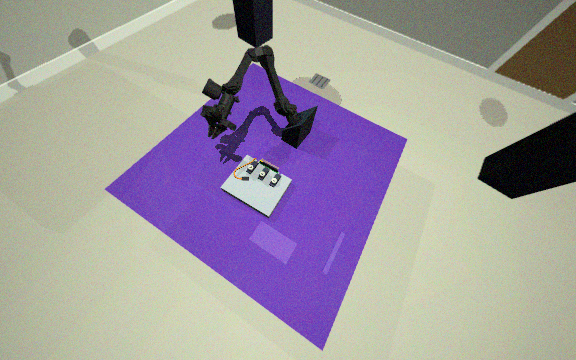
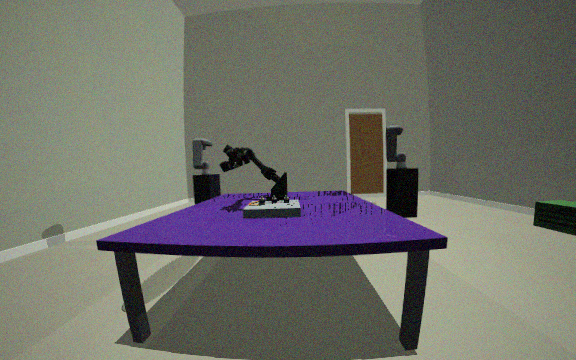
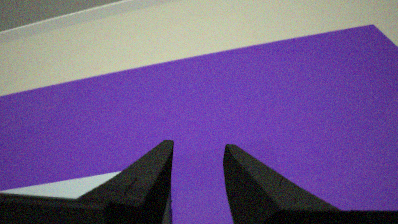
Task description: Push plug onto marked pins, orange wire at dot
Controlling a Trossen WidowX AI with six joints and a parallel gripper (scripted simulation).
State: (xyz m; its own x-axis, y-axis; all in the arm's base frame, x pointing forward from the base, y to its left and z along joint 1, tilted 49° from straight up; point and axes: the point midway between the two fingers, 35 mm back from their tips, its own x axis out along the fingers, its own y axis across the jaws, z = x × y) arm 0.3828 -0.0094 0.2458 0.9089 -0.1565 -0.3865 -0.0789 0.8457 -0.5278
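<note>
My gripper tip is now 14 cm past the yellow band, 17 cm to the right of it and 19 cm above it. From my gripper tip the other things lie so: grey holder: 1 cm ahead, 24 cm to the left, 24 cm below.
</note>
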